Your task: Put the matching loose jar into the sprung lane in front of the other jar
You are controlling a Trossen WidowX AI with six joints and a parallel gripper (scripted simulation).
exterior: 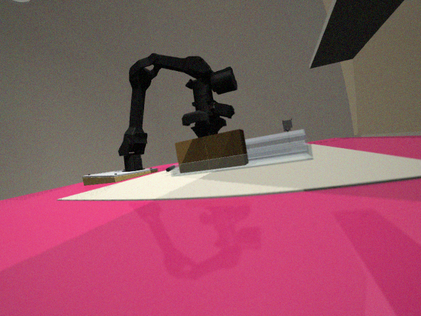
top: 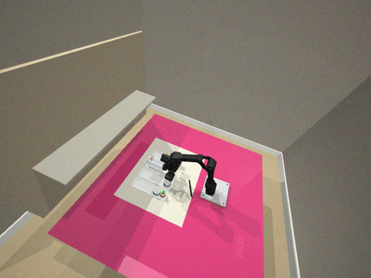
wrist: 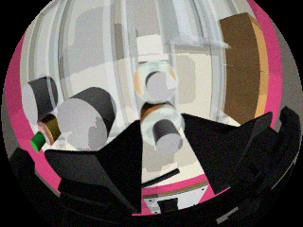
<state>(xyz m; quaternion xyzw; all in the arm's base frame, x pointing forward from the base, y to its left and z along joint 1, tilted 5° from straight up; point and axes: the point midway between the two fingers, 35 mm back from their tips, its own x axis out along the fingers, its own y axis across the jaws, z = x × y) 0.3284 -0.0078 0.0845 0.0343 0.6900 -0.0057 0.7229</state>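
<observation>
My gripper tip is 14 cm short of the lane rack, 3 cm to the left of it and 3 cm above it. Round my gripper tip: black stick: 18 cm behind, 4 cm below, 3 cm to the left.
</observation>
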